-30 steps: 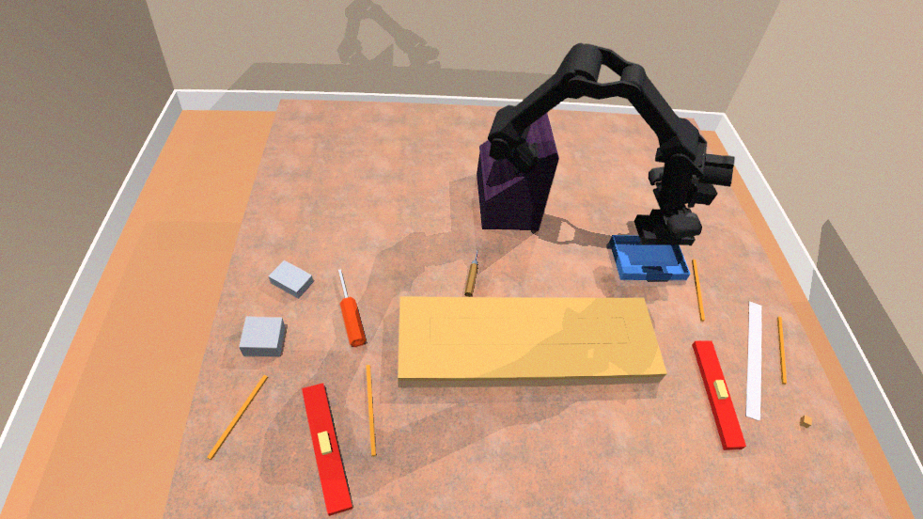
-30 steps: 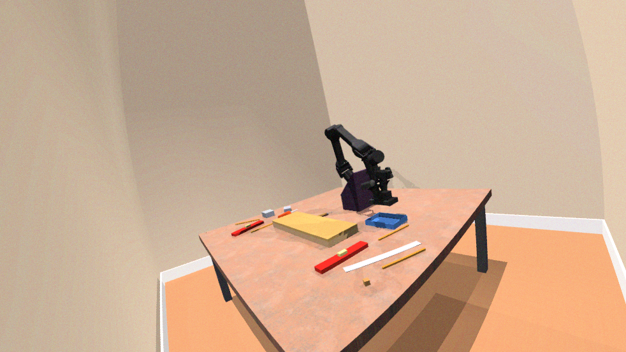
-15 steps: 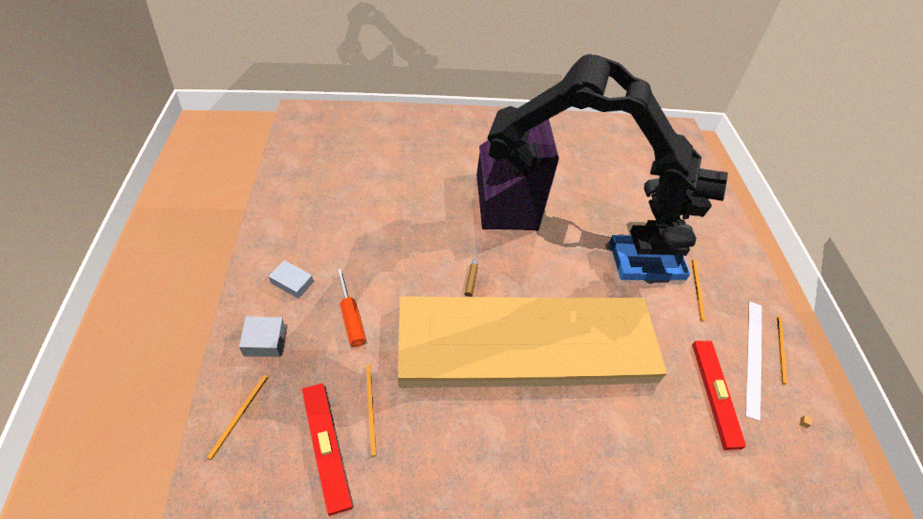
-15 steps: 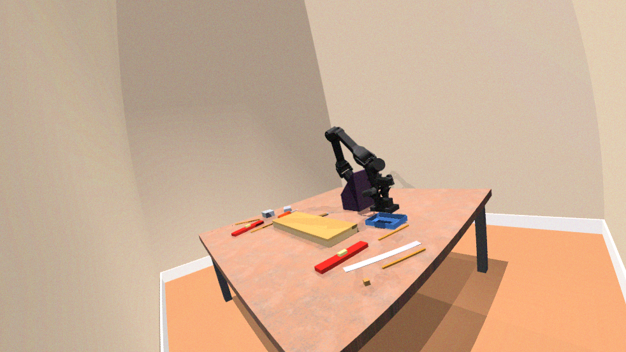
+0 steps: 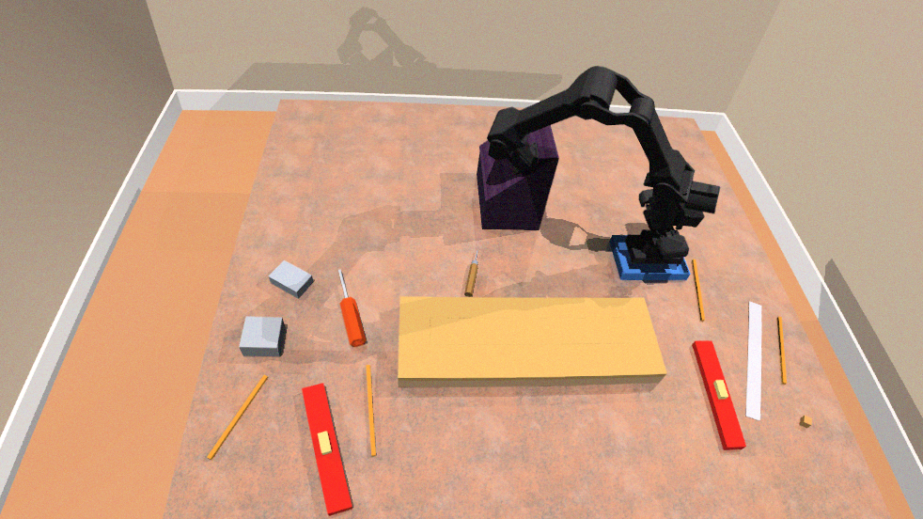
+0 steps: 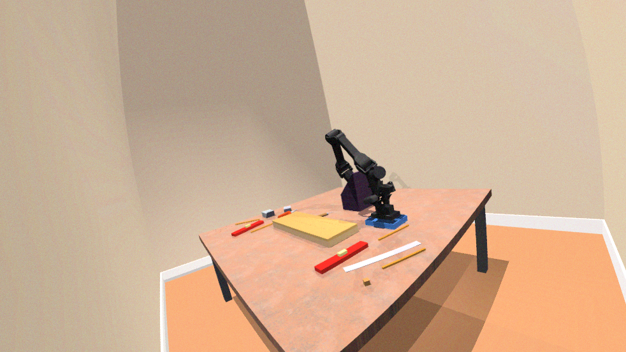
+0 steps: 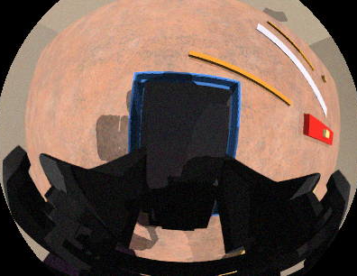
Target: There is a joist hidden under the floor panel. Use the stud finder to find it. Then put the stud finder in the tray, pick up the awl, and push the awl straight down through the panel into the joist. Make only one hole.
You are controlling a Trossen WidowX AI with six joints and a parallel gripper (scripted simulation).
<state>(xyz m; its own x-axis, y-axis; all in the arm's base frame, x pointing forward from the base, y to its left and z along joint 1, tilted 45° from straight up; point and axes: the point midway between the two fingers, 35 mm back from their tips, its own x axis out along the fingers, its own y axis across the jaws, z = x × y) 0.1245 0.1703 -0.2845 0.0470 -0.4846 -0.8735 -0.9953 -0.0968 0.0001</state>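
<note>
Now: gripper tip 40 mm above the blue tray and 10 mm to the left of it. From my gripper tip the other things lie so: white strip (250 mm ahead, 190 mm to the left, 50 mm below); awl (430 mm to the right, 60 mm ahead, 50 mm below); stud finder (20 mm to the right, 20 mm above).
</note>
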